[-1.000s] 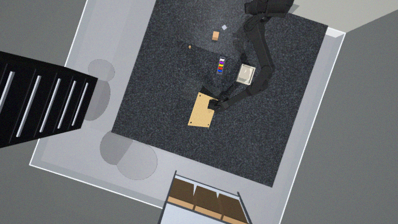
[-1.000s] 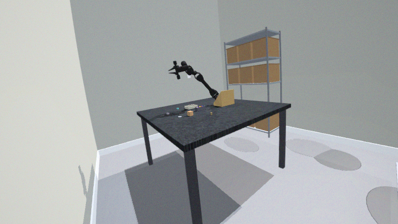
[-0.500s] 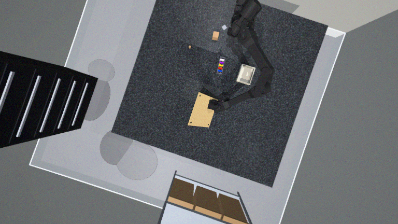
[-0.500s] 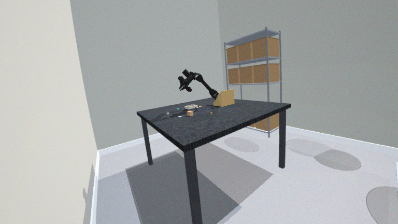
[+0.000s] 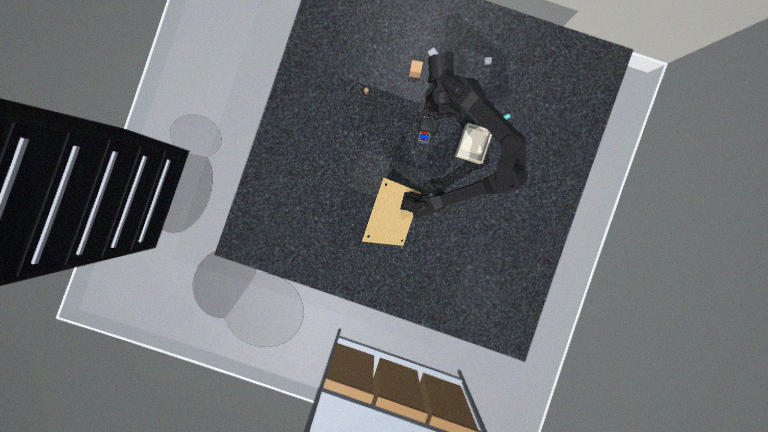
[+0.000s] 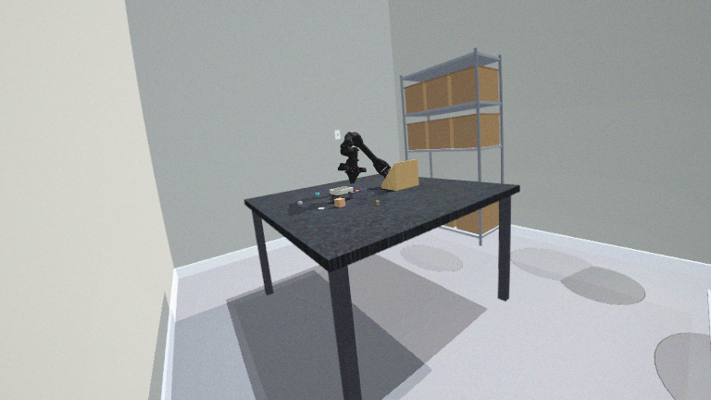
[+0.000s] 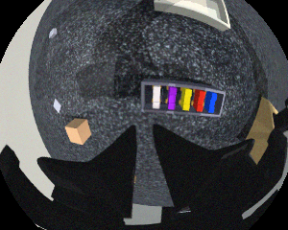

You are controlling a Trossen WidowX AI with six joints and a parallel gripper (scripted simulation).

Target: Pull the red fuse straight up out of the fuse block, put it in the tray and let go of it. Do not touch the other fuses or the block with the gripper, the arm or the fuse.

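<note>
Right now the red fuse is 7 cm behind my gripper tip, 2 cm to the right of it and 7 cm below it. The rest, counted from my gripper tip: cream tray: 7 cm behind, 21 cm to the right, 9 cm below.
</note>
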